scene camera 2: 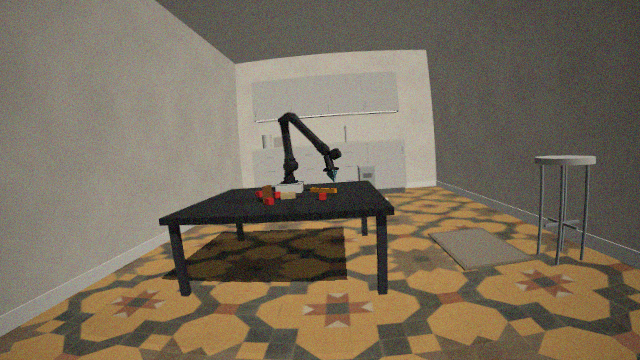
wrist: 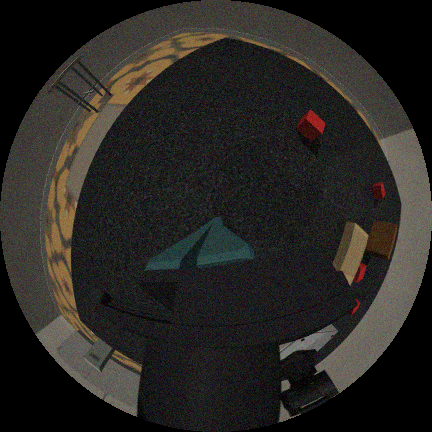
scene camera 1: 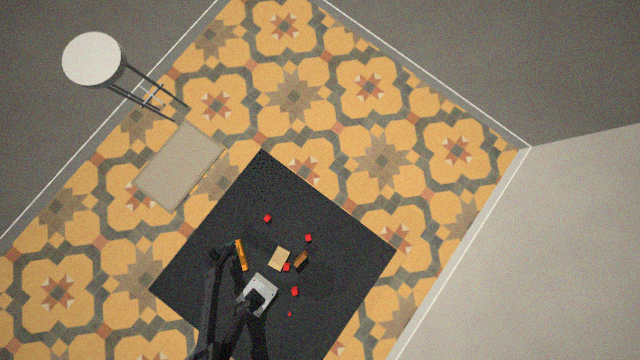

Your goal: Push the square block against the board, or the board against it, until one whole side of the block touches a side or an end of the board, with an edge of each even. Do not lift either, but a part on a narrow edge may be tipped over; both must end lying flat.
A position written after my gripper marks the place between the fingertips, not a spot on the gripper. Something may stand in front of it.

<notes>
My gripper (wrist: 218, 222) is shut and holds nothing. On the table rest a pale square block (wrist: 352, 244) and a brown block (wrist: 379, 243).
</notes>
